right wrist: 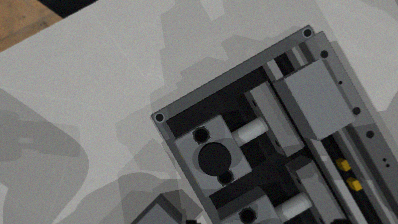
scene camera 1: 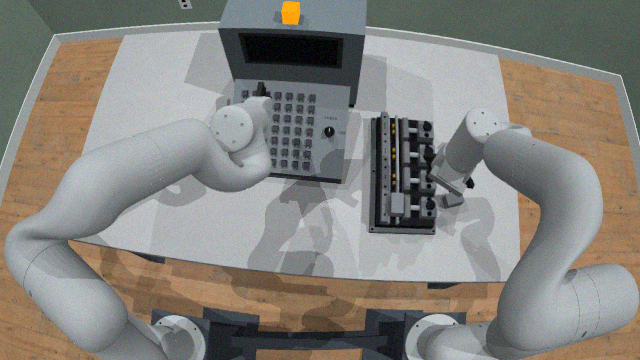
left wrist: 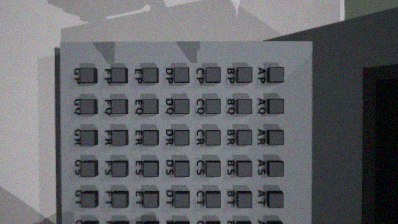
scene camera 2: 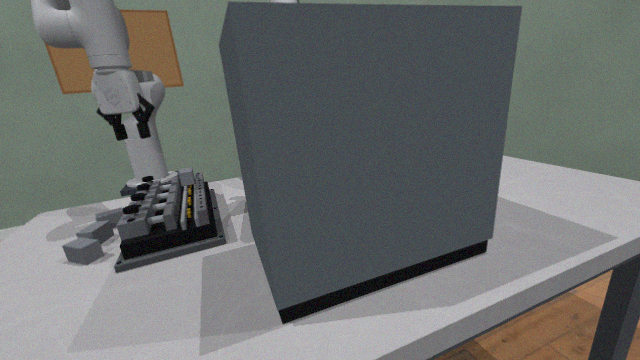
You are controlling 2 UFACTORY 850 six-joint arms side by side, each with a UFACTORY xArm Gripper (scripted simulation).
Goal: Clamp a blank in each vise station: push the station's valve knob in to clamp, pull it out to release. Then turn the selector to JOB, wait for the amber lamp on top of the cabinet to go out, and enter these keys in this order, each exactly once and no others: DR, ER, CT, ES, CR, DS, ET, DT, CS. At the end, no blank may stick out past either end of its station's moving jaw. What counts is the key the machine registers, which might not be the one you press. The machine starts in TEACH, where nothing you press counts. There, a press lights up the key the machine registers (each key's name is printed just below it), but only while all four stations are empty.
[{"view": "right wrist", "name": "grey blank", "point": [310,95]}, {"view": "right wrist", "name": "black valve knob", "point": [214,158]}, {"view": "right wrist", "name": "moving jaw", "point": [271,118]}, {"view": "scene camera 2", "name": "my right gripper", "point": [134,138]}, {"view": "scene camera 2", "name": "grey blank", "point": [84,251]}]
